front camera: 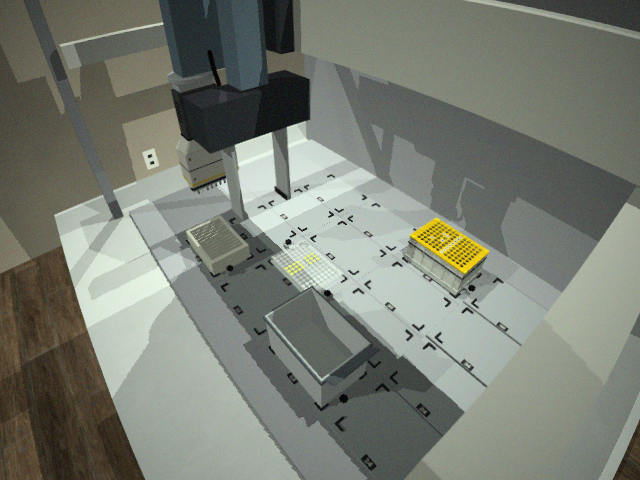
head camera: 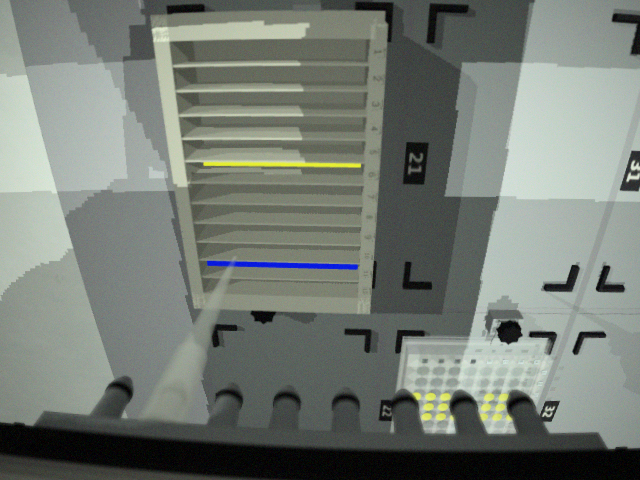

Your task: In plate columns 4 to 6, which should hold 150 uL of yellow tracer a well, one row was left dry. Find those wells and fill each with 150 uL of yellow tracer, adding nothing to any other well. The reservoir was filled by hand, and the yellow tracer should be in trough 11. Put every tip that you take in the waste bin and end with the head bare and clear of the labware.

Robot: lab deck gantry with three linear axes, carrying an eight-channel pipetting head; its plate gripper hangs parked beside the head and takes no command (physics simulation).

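The reservoir (front camera: 222,256) (head camera: 187,232) shows a yellow strip (head camera: 281,164) in trough 6 and a blue strip (head camera: 281,265) in trough 11. The plate (front camera: 330,277) (head camera: 405,356) has two blocks of yellow wells with a gap between; nozzles hide part. The pipetting head (front camera: 201,167) is raised behind the reservoir; one pale tip (head camera: 191,356) sits on the second nozzle from the left in the head view. Whether it holds liquid cannot be told. The plate gripper (front camera: 261,205) hangs beside the head, its paddles apart with nothing between. The waste bin (front camera: 294,347) stands in front.
A yellow tip rack (front camera: 449,245) stands at the right on the deck, with some white tips in it. Small black knobs stand beside the labware, one (head camera: 509,331) by the plate. A grey upright post (front camera: 85,124) stands at the back left.
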